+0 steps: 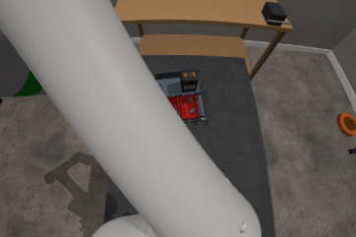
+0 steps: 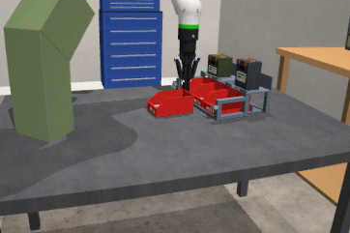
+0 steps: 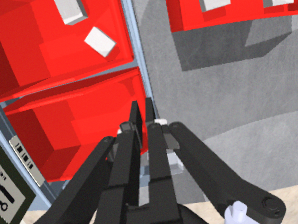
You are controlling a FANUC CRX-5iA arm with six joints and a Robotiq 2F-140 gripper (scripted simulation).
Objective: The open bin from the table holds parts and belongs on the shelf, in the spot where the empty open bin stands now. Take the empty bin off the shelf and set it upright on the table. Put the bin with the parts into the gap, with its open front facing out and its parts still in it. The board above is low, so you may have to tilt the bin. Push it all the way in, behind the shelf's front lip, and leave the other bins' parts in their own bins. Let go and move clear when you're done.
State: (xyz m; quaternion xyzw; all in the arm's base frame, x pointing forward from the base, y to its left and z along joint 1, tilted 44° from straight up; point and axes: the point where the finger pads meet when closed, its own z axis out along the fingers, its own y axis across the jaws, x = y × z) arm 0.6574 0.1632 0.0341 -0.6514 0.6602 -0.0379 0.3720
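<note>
The part is 130 mm to the right of my hand, 90 mm behind it and 50 mm below it. Also, from my hand: grey shelf: 130 mm ahead, 90 mm to the right; dark box: 210 mm ahead, 200 mm to the right, 100 mm above.
</note>
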